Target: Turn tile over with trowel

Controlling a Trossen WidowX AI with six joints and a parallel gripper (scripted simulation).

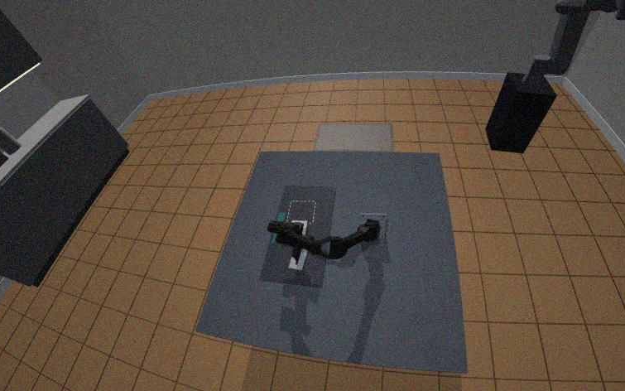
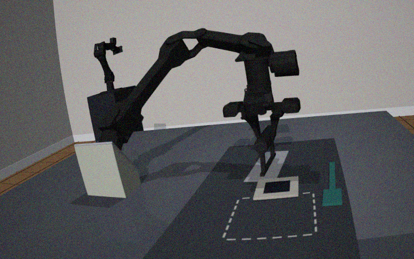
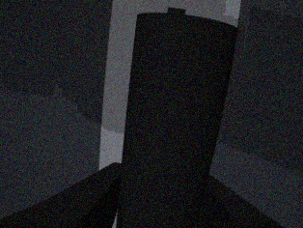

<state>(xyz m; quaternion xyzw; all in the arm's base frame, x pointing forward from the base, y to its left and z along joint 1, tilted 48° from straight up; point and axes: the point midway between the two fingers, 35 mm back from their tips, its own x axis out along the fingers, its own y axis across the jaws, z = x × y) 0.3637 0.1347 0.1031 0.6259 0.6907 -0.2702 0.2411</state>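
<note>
Now: gripper tip 13 cm to the left of the dark mat, 8 cm above it and 3 cm short of it. From my gripper tip the other things lie so: white tile 14 cm to the right, 6 cm below, 5 cm ahead; then teal trowel 17 cm ahead, 14 cm to the right, 6 cm below.
</note>
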